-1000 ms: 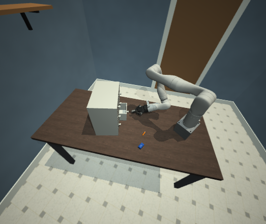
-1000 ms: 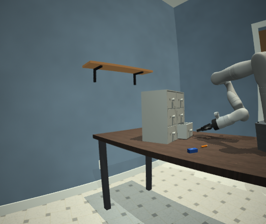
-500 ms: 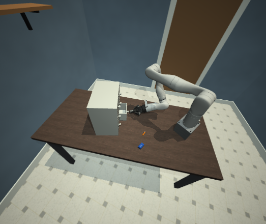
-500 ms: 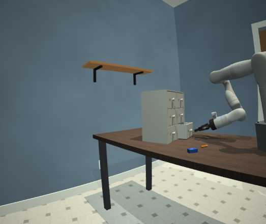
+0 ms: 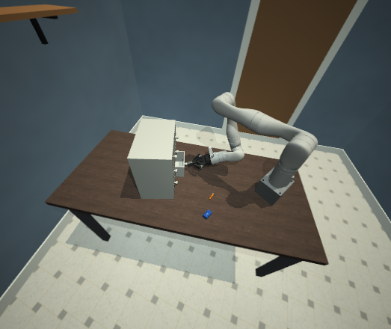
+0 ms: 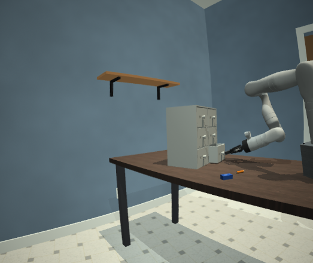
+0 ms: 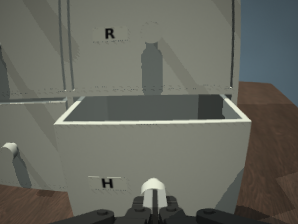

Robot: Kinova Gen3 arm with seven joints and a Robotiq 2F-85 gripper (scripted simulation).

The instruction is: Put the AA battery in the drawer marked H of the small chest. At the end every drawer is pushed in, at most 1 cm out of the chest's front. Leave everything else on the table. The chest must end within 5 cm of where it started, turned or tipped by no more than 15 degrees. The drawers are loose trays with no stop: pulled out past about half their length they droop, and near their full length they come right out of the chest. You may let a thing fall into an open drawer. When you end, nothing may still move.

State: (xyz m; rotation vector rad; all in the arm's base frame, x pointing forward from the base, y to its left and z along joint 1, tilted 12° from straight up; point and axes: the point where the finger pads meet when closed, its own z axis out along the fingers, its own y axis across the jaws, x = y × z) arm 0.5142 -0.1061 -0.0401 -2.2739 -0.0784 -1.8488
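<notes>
Now: hand 12 cm short of the drawer marked H, 2 cm to the right of it and 3 cm above it. Round my hand: blue block 16 cm behind, 30 cm to the left, 5 cm below; then orange AA battery 16 cm behind, 19 cm to the left, 5 cm below.
</notes>
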